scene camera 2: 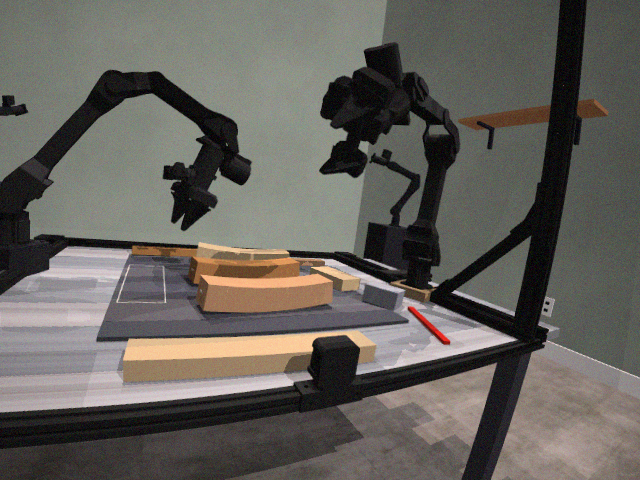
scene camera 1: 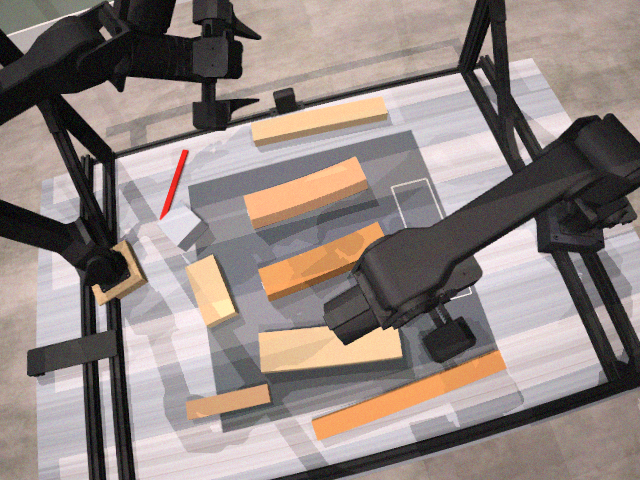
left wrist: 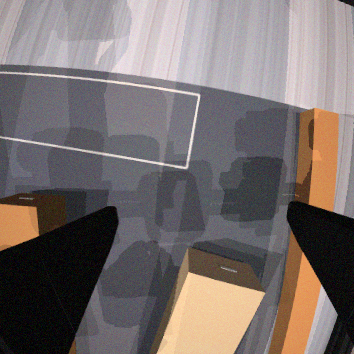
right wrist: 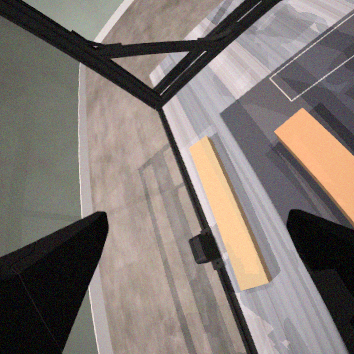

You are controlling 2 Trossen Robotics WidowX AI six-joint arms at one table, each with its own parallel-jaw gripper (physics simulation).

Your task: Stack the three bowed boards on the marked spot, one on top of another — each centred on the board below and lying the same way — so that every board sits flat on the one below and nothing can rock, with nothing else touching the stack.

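Seen in the pictures: left gripper, fingertip midpoint: [scene camera 2: 177, 226] [left wrist: 202, 212]; right gripper, fingertip midpoint: [scene camera 2: 326, 151] [scene camera 1: 259, 69] [right wrist: 198, 219]; left arm's base, origin of the base link: [scene camera 2: 8, 242] [scene camera 1: 575, 219]; right arm's base, origin of the base link: [scene camera 2: 416, 285] [scene camera 1: 111, 271].
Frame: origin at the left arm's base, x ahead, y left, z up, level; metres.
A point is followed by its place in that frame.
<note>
Three bowed boards lie apart, side by side on the grey mat: a light orange one [scene camera 1: 307, 192] @(x 0.504, y -0.002, z -0.009 m) [scene camera 2: 266, 295] @(x 0.507, y -0.040, z -0.022 m) [right wrist: 320, 160] @(x 0.480, y -0.033, z -0.008 m), a deeper orange one [scene camera 1: 310, 268] @(x 0.474, y 0.149, z -0.008 m) [scene camera 2: 248, 268] @(x 0.458, y 0.102, z -0.013 m) [left wrist: 17, 220] @(x 0.360, y 0.083, z -0.002 m) and a pale yellow one [scene camera 1: 310, 351] @(x 0.451, y 0.293, z -0.008 m) [scene camera 2: 237, 252] @(x 0.411, y 0.243, z -0.009 m) [left wrist: 210, 310] @(x 0.337, y 0.253, z -0.004 m). Their tops dip in the middle in scene camera 2. The marked spot, a white outline [scene camera 1: 409, 182] @(x 0.307, y -0.070, z -0.051 m) [scene camera 2: 165, 284] @(x 0.305, y 0.042, z -0.051 m) [left wrist: 193, 131] @(x 0.214, y 0.163, z -0.051 m) [right wrist: 281, 90] @(x 0.314, y -0.067, z -0.051 m), holds no board; the left arm partly hides it in scene camera 1. My left gripper [scene camera 2: 179, 225] @(x 0.269, y 0.194, z 0.044 m) [left wrist: 202, 212] @(x 0.269, y 0.194, z 0.044 m) is open and empty above the mat. My right gripper [scene camera 1: 257, 69] @(x 0.570, y -0.090, z 0.217 m) [right wrist: 198, 219] @(x 0.570, y -0.090, z 0.217 m) is open and empty, raised high near the far rail.
Around the mat [scene camera 1: 227, 186] @(x 0.685, y -0.021, z -0.051 m) lie a long pale beam [scene camera 1: 320, 121] @(x 0.509, y -0.192, z -0.033 m) [scene camera 2: 248, 356] @(x 0.502, y -0.232, z -0.034 m) [right wrist: 230, 215] @(x 0.540, y -0.186, z -0.033 m), a grey block [scene camera 1: 179, 224] @(x 0.748, y 0.090, z -0.017 m) [scene camera 2: 382, 297] @(x 0.737, y 0.054, z -0.032 m), a red stick [scene camera 1: 174, 183] @(x 0.807, y -0.017, z -0.051 m) [scene camera 2: 429, 325] @(x 0.806, y -0.036, z -0.051 m), a short pale block [scene camera 1: 210, 289] @(x 0.654, y 0.208, z -0.024 m) and two orange strips, one short [scene camera 1: 227, 401] @(x 0.582, y 0.396, z -0.036 m), one long [scene camera 1: 408, 395] @(x 0.281, y 0.340, z -0.033 m) [left wrist: 325, 150] @(x 0.163, y 0.281, z -0.031 m).
</note>
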